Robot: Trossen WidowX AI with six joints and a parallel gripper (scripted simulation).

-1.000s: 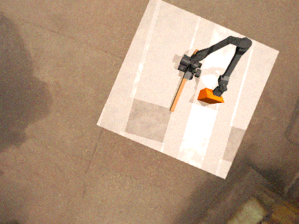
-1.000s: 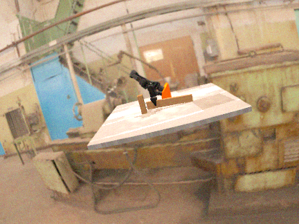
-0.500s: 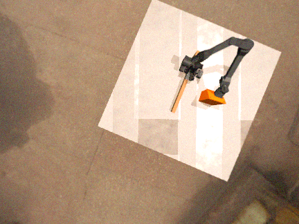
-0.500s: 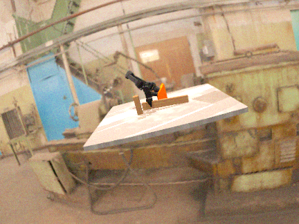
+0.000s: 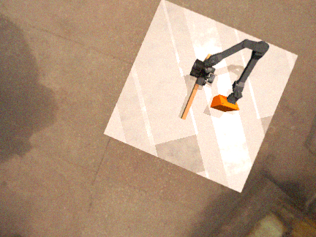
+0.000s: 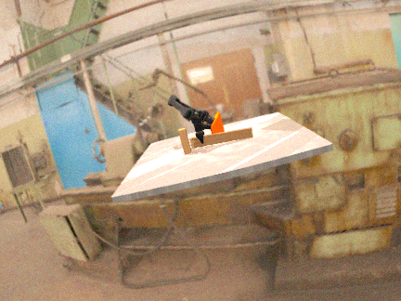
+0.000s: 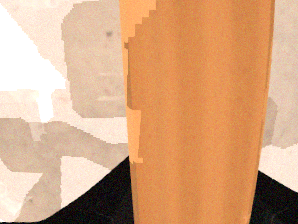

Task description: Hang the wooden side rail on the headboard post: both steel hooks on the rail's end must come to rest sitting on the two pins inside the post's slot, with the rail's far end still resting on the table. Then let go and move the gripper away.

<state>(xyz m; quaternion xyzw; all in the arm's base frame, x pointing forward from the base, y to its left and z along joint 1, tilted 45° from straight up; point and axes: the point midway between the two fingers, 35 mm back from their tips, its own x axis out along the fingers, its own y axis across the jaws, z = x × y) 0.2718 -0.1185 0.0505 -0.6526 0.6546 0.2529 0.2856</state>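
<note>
Right now the headboard post is 1 cm behind my gripper tip, 12 cm to the right of it and 4 cm above it.
</note>
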